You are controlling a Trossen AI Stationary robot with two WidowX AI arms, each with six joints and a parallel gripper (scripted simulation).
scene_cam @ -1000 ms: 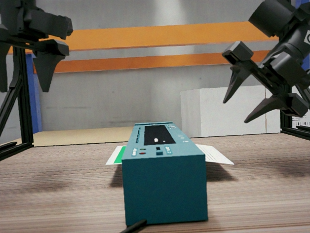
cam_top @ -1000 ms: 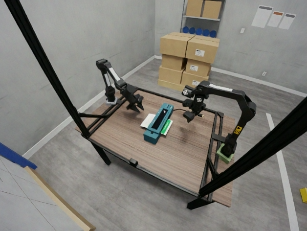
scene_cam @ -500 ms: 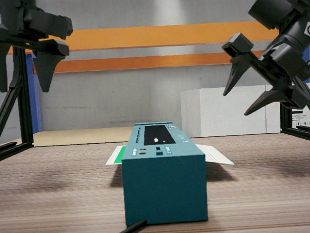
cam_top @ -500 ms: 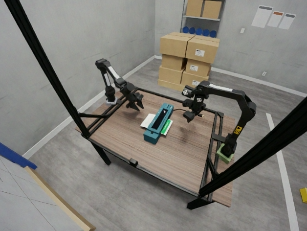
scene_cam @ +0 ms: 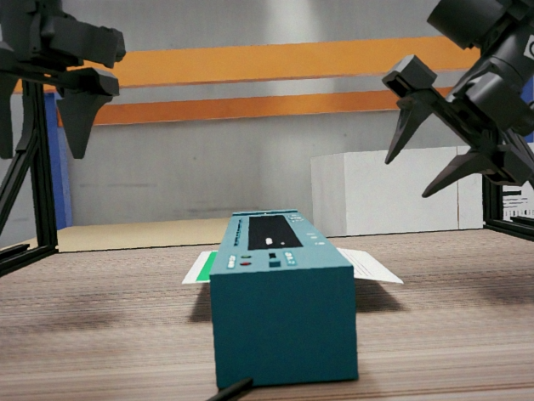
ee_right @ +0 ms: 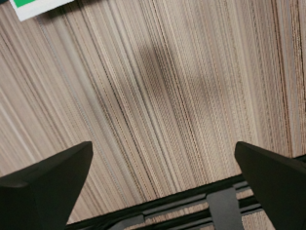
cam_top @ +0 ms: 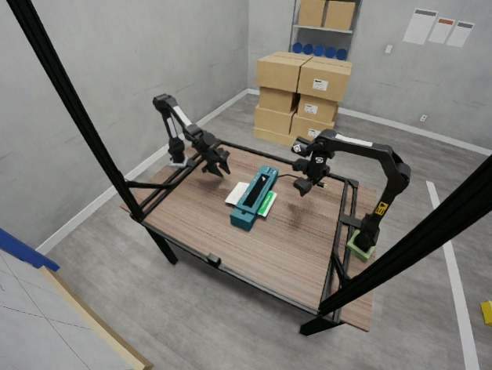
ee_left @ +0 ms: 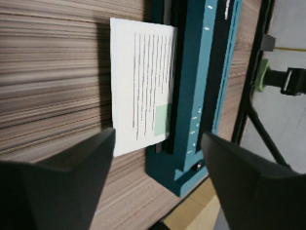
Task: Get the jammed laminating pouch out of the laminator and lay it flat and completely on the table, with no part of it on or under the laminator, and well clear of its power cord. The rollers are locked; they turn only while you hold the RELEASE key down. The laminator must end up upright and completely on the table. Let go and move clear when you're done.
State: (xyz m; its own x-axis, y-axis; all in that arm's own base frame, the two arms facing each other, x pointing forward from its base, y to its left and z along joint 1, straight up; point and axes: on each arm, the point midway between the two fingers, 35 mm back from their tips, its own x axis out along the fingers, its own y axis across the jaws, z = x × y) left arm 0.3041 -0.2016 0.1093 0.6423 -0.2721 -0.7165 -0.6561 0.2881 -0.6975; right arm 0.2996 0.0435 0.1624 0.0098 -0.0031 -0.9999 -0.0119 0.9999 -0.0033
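Right now my right hand is 210 mm to the right of the dark key, 180 mm past it and 130 mm above it. From my right hand the other things lie so: green-edged end (160 mm to the left, 160 mm below, 50 mm behind); then plug (250 mm ahead, 190 mm below, 50 mm to the right).
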